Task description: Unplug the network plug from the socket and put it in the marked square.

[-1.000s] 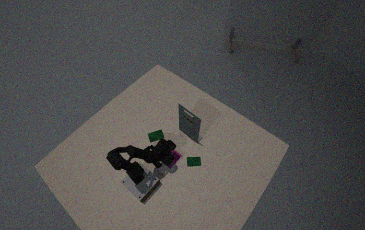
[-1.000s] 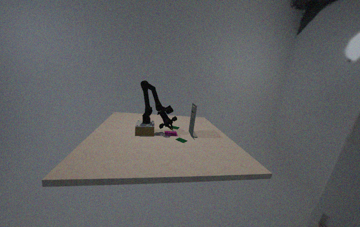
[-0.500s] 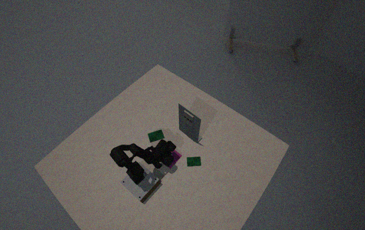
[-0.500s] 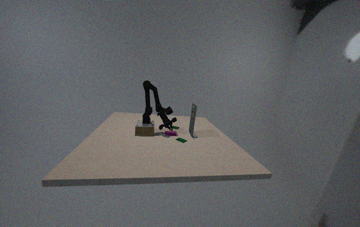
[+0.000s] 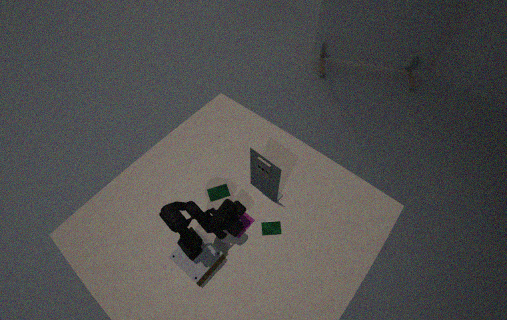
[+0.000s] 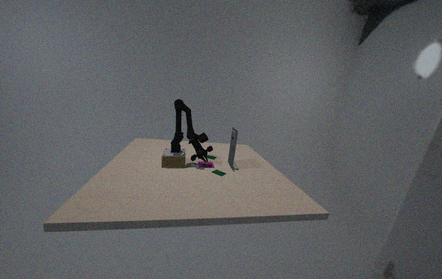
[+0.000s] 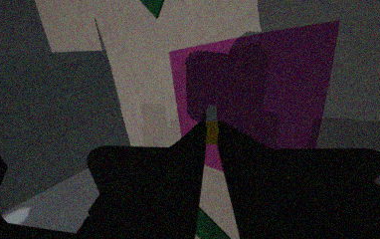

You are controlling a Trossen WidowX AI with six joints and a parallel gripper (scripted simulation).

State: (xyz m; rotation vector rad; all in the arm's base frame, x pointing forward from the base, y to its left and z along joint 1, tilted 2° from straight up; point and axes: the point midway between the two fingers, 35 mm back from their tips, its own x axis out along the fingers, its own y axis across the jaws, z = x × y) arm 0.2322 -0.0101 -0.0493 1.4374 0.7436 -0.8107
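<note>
Right now the magenta square is 10 mm behind my gripper tip and 20 mm below it. Round my gripper tip: yellow network plug right at my gripper tip; grey upright panel 200 mm ahead, 20 mm to the left, 120 mm above.
</note>
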